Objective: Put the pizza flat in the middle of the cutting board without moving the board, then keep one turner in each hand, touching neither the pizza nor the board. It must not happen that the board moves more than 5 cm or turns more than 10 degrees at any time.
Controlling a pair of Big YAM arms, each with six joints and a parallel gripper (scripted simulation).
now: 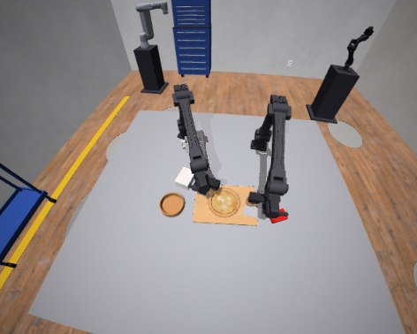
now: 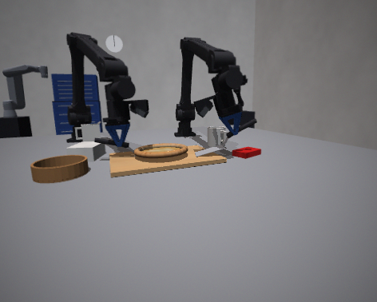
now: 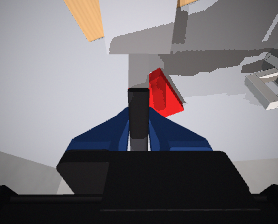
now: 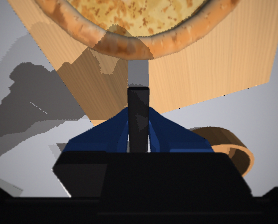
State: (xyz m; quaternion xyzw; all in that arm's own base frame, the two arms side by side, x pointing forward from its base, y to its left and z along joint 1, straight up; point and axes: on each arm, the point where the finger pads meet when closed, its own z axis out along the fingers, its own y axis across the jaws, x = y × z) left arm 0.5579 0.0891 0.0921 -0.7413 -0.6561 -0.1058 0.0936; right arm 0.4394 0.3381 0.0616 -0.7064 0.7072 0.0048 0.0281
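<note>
The pizza lies 14 cm to the left of my right hand, 3 cm below it and 3 cm ahead of it. Also, from my right hand: wooden cutting board: 15 cm to the left, 5 cm below, 2 cm ahead; then wooden bowl: 16 cm to the right, 10 cm ahead, 5 cm below.
</note>
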